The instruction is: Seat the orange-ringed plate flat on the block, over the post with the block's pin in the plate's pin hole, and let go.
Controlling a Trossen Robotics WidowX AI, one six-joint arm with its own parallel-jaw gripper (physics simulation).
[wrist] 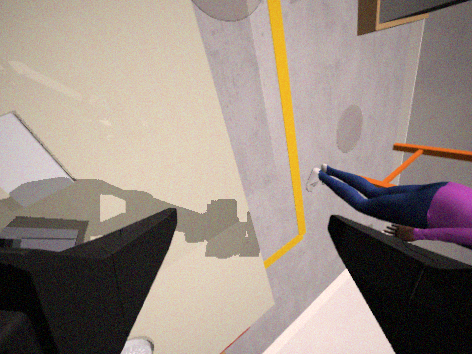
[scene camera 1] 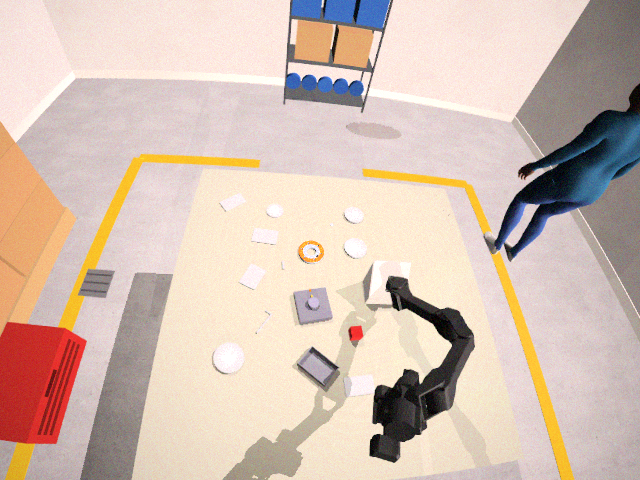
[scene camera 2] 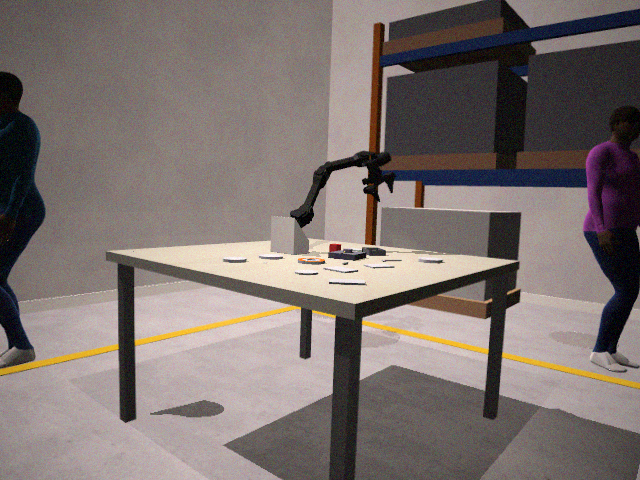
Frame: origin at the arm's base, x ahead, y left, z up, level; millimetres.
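Seen in the pictures: gripper, fingertip midpoint: (wrist: 253, 218) (scene camera 1: 372, 439) (scene camera 2: 385, 197); arm's base, origin of the base link: (scene camera 1: 394, 284) (scene camera 2: 288, 230).
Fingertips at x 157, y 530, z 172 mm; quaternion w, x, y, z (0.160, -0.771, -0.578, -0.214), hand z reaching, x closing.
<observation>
Offsets run from my fingertips to a thing's top centre. "pt": to the spot under its first point. Level surfaces: height alone.
The orange-ringed plate @(dx +159, dy -695, dz -259 mm) (scene camera 1: 301, 253) (scene camera 2: 302, 260) lies flat on the table, apart from the block. The grey square block @(dx +140, dy -454, dz -231 mm) (scene camera 1: 322, 314) (scene camera 2: 339, 255) stands on the table with a round post @(dz -231 mm) (scene camera 1: 313, 303) near its middle. A small orange pin @(pt dx +153, dy -500, dz -246 mm) (scene camera 1: 310, 292) shows beside the post. The post carries no plate. My gripper (scene camera 2: 383, 189) (wrist: 253, 218) is open and empty, high above the table and well away from both plate and block. In the wrist view its black fingers stand wide apart; neither plate nor block shows there.
A red cube @(dx -21, dy -356, dz -230 mm) (scene camera 1: 355, 332) (scene camera 2: 334, 247) and a grey tray @(dx +110, dy -229, dz -245 mm) (scene camera 1: 311, 377) (scene camera 2: 373, 251) lie near the block. White discs @(dx -31, dy -740, dz -260 mm) (scene camera 1: 355, 248) @(dx +416, dy -230, dz -258 mm) (scene camera 1: 228, 357) and white cards @(dx +382, dy -553, dz -265 mm) (scene camera 1: 252, 276) @(dx -37, dy -173, dz -265 mm) (scene camera 1: 359, 385) are spread around. A white angular block (scene camera 1: 377, 295) (scene camera 2: 287, 235) stands at the arm's base.
</observation>
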